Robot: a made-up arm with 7 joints.
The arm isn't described. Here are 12 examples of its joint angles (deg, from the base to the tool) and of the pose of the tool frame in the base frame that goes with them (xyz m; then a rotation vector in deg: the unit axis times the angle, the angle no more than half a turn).
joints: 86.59 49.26 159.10 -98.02 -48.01 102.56 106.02
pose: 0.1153 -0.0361 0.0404 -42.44 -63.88 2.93
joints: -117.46 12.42 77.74 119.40 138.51 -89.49 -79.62
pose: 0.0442 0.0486 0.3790 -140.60 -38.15 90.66
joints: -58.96 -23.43 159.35 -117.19 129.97 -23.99 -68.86
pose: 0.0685 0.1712 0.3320 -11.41 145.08 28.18
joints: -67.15 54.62 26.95 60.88 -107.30 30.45 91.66
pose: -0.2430 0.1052 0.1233 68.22 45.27 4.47
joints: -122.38 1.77 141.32 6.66 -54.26 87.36 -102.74
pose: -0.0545 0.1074 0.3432 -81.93 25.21 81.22
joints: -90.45 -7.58 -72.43 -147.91 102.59 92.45 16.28
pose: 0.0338 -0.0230 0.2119 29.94 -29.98 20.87
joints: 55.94 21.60 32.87 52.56 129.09 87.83 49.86
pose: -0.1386 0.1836 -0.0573 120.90 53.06 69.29
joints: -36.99 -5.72 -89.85 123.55 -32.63 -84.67 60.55
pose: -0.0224 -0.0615 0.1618 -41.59 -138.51 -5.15
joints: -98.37 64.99 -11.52 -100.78 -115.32 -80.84 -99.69
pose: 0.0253 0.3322 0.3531 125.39 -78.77 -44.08
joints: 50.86 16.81 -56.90 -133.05 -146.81 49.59 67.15
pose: -0.0803 0.2303 -0.1175 -41.55 -79.12 -138.30
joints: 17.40 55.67 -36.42 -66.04 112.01 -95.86 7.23
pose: 0.0933 0.1905 0.1936 35.94 -41.82 149.64
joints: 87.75 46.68 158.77 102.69 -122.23 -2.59 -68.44
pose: -0.1341 0.2135 0.1683 -116.03 48.69 43.06
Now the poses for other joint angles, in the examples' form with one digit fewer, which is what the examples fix.
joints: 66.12 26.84 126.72 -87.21 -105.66 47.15 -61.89
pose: -0.036 0.089 -0.061 -139.6 -65.2 -9.4
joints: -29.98 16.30 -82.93 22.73 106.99 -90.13 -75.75
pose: -0.037 0.254 0.163 -53.4 2.9 -84.3
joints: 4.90 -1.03 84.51 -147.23 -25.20 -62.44 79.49
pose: -0.181 0.042 0.385 50.4 100.1 -64.4
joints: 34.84 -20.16 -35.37 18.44 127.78 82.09 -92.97
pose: -0.161 0.033 0.118 -126.8 -12.4 30.6
